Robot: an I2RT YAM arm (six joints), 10 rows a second.
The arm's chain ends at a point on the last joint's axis. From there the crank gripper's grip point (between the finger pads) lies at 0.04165 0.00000 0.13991 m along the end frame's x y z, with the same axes.
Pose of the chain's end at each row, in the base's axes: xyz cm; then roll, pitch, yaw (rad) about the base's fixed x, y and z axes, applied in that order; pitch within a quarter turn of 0, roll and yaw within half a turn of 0:
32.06, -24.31, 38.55, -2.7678, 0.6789, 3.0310
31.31, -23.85, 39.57, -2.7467, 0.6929, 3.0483
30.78, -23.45, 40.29, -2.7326, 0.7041, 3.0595
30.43, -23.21, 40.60, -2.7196, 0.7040, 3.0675
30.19, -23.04, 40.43, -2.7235, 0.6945, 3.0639
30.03, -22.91, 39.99, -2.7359, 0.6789, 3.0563
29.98, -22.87, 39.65, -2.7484, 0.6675, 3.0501
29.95, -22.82, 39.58, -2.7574, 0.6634, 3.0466
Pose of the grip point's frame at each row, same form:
36.40, -29.93, 25.80, -2.7678, 0.6789, 3.0310
35.83, -29.68, 26.97, -2.7467, 0.6929, 3.0483
35.44, -29.42, 27.81, -2.7326, 0.7041, 3.0595
35.08, -29.30, 28.17, -2.7196, 0.7040, 3.0675
34.72, -29.09, 27.94, -2.7235, 0.6945, 3.0639
34.37, -28.82, 27.37, -2.7359, 0.6789, 3.0563
34.20, -28.64, 26.92, -2.7484, 0.6675, 3.0501
34.14, -28.49, 26.80, -2.7574, 0.6634, 3.0466

